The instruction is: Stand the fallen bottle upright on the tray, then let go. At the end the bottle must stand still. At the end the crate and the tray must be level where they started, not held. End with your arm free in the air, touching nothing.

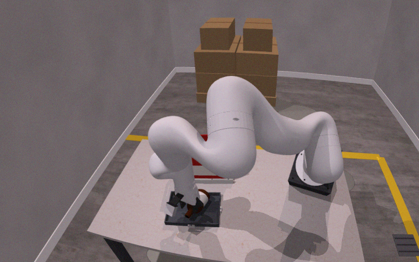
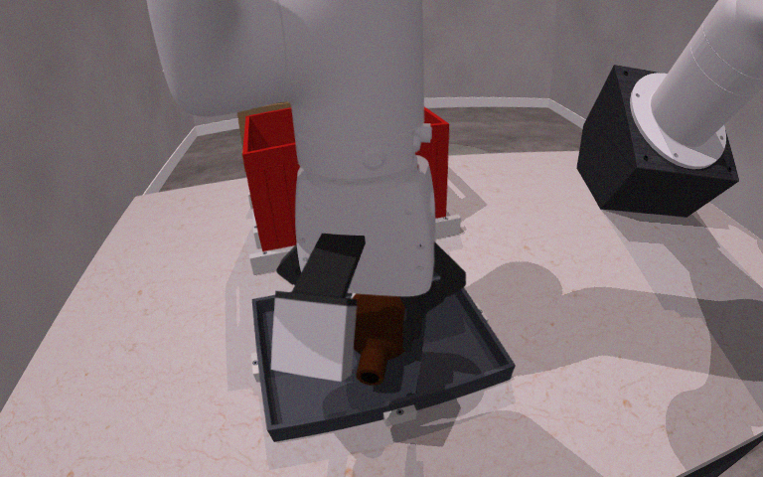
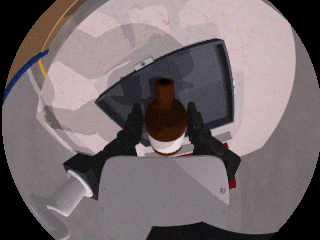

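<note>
Now: the brown bottle 50 mm to the right of my hand, 40 mm below it and 20 mm behind it. Round my hand: tray (70 mm below, 50 mm to the right); red crate (330 mm to the right).
</note>
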